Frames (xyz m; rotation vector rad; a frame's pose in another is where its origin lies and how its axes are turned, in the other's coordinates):
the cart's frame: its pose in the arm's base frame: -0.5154 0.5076 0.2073 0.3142 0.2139 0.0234
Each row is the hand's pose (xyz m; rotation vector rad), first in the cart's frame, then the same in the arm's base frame.
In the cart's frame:
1: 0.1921 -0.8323 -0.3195 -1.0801 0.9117 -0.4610
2: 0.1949 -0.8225 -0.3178 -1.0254 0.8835 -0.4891
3: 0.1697 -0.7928 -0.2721 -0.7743 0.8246 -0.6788
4: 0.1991 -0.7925 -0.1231 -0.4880 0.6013 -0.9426
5: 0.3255 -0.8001 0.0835 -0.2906 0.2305 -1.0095
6: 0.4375 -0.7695 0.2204 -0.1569 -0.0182 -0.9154
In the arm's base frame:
1: -0.4042 -0.1759 -0.3861 -0.8605 1.1173 -0.1752
2: -0.4010 -0.1670 -0.3821 -0.8068 1.0986 -0.2126
3: -0.4156 -0.1540 -0.3253 -0.5754 1.0856 -0.4349
4: -0.3552 -0.1974 -0.1928 -0.3142 0.9188 -0.7606
5: -0.1879 -0.2604 -0.0293 -0.1137 0.5723 -0.9034
6: -0.0491 -0.2667 0.0843 0.0383 0.3201 -0.8629

